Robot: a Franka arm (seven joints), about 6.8 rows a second.
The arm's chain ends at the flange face. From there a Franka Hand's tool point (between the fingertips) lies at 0.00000 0.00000 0.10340 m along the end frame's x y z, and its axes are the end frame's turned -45 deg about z.
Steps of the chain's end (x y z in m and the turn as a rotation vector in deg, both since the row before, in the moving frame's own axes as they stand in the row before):
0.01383, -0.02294, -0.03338, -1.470, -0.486, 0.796
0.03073, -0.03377, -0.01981, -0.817, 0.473, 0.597
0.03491, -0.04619, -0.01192, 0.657, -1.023, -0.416
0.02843, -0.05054, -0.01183, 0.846, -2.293, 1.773
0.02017, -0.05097, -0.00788, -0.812, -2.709, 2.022
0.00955, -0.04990, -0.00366, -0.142, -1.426, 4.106
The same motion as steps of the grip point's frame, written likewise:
0.02350, -0.00520, -0.03342, -0.696, -1.383, 0.796
0.04516, -0.00051, -0.01982, -0.912, -0.243, 0.597
0.05687, -0.01012, -0.01194, 1.188, -0.259, -0.416
0.05406, -0.01967, -0.01192, 2.220, -1.023, 1.773
0.04586, -0.02428, -0.00801, 1.341, -2.490, 2.022
0.04010, -0.03024, -0.00369, 0.908, -1.109, 4.106

